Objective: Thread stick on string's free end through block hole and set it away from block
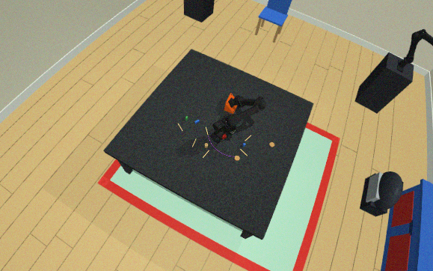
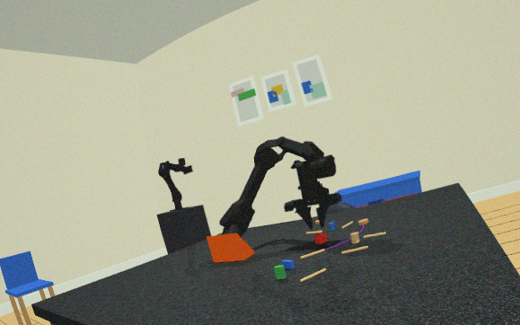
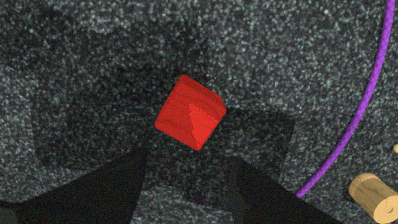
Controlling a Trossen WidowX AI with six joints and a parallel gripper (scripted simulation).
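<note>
My gripper tip is 40 mm above the red block and 10 mm to the right of it. Round my gripper tip: tan wooden block (150 mm ahead, 60 mm to the right, 40 mm below); then green cylinder (320 mm to the right, 40 mm below, 30 mm ahead).
</note>
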